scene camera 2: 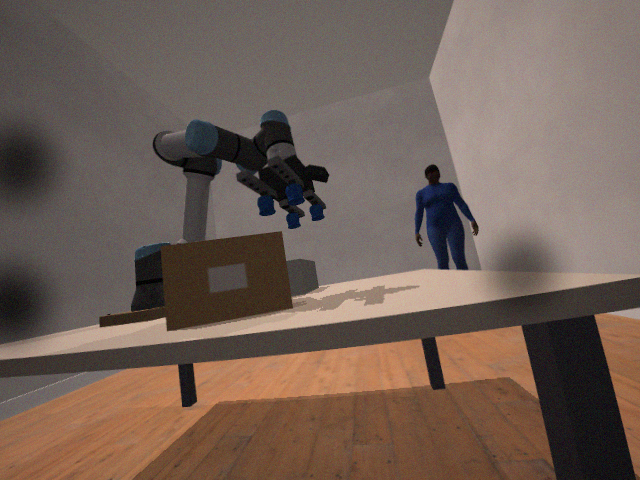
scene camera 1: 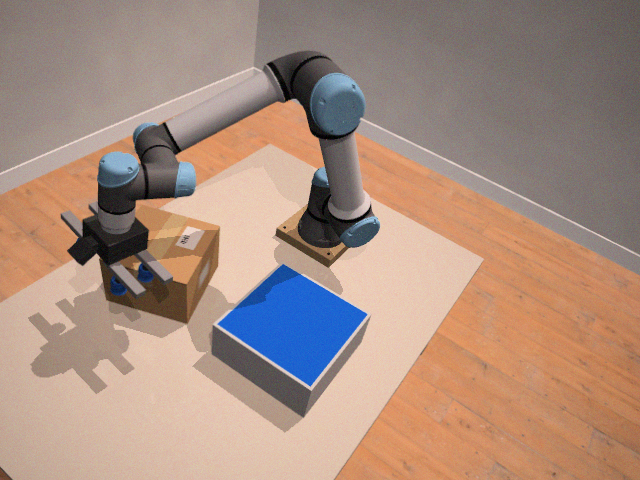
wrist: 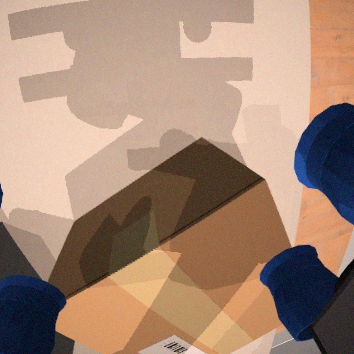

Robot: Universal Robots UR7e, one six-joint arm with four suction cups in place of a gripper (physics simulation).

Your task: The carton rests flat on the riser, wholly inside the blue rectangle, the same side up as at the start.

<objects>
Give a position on a grey riser with blue rectangle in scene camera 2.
At 302, 274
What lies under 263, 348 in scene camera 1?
A grey riser with blue rectangle.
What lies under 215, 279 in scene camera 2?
A brown cardboard carton.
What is my suction head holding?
Nothing.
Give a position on a brown cardboard carton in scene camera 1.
188, 249
</objects>
